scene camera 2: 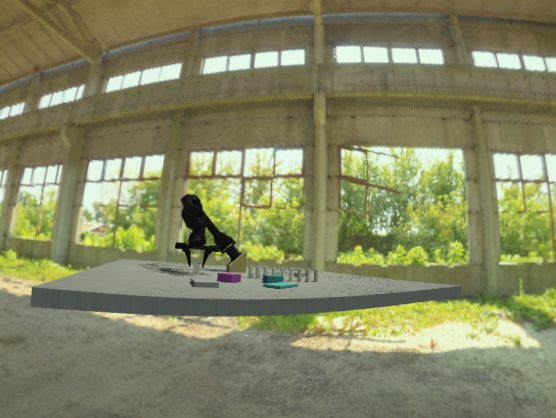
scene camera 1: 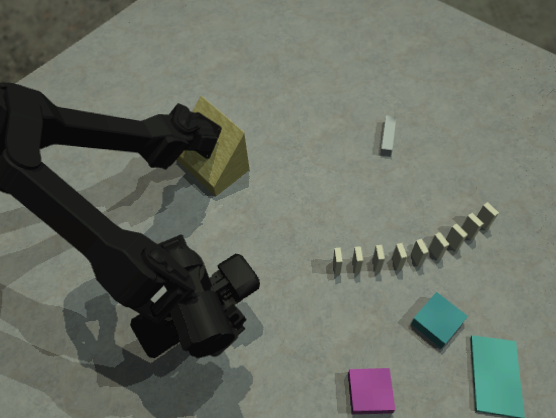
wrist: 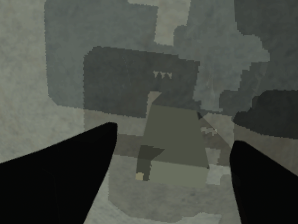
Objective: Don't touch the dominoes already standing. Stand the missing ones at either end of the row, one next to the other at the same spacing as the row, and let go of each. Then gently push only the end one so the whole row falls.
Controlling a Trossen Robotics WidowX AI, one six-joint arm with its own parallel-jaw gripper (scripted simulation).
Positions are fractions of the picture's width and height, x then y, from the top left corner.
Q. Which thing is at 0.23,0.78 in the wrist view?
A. My gripper.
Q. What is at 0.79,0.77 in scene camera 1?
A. A teal block.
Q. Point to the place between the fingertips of my gripper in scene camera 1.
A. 0.37,0.77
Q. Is my gripper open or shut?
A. Open.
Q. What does my gripper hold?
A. Nothing.
